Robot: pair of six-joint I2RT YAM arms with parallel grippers.
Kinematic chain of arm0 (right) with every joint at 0, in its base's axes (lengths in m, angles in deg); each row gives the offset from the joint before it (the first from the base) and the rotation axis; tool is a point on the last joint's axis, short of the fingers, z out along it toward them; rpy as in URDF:
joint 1: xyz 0 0 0.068 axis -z
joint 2: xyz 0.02 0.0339 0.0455 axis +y
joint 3: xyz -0.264 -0.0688 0 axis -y
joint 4: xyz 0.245 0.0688 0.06 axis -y
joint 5: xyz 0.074 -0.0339 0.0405 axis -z
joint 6: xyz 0.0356 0 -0.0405 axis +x
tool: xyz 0 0 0 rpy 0 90 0
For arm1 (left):
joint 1: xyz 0 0 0.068 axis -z
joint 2: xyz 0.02 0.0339 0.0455 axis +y
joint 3: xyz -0.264 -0.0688 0 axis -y
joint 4: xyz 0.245 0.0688 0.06 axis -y
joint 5: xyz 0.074 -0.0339 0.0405 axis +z
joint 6: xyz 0.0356 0 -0.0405 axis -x
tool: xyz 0 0 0 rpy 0 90 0
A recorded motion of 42 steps. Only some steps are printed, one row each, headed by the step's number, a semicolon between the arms.
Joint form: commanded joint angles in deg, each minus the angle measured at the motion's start. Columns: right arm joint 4, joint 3, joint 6, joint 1, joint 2, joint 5; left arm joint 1, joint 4, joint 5, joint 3, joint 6, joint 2.
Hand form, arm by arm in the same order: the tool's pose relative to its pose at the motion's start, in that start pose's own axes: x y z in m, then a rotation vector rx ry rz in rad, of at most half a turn. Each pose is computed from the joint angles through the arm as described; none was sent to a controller.
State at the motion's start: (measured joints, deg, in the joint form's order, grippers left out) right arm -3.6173 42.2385 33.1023 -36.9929 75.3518 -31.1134; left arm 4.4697 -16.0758 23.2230 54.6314 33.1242 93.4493
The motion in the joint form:
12: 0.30 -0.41 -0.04 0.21 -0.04 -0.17; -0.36 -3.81 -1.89 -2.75 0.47 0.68
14: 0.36 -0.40 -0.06 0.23 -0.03 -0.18; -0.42 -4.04 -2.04 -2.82 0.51 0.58
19: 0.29 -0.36 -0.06 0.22 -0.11 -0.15; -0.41 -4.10 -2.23 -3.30 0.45 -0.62
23: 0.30 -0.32 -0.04 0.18 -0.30 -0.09; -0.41 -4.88 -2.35 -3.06 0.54 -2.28
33: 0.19 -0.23 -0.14 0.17 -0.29 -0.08; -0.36 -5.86 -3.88 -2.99 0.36 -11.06
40: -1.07 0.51 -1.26 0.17 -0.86 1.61; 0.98 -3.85 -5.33 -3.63 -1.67 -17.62
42: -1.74 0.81 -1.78 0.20 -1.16 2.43; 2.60 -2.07 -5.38 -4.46 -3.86 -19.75
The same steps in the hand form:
12: 0.0010 -0.0018 -0.0002 -0.0001 -0.0001 0.0018; 0.0219 0.0112 0.0083 -0.0406 0.1157 0.0348
14: 0.0008 -0.0018 -0.0002 -0.0005 -0.0010 0.0011; 0.0222 0.0118 0.0080 -0.0409 0.1198 0.0344
19: 0.0007 -0.0014 -0.0005 -0.0006 -0.0017 0.0006; 0.0215 0.0134 0.0036 -0.0322 0.1128 0.0310
23: 0.0004 -0.0006 -0.0011 -0.0020 -0.0048 -0.0016; 0.0170 0.0142 -0.0040 -0.0206 0.0988 0.0221
33: 0.0001 -0.0003 -0.0012 -0.0017 -0.0044 -0.0032; -0.0022 0.0201 -0.0431 0.0722 0.0066 -0.0250
40: -0.0024 0.0022 -0.0041 0.0228 -0.0209 -0.0231; -0.0111 0.0205 -0.0742 0.1788 -0.0886 -0.0209
42: -0.0033 0.0031 -0.0056 0.0358 -0.0279 -0.0313; -0.0095 0.0171 -0.0851 0.2240 -0.1310 0.0178

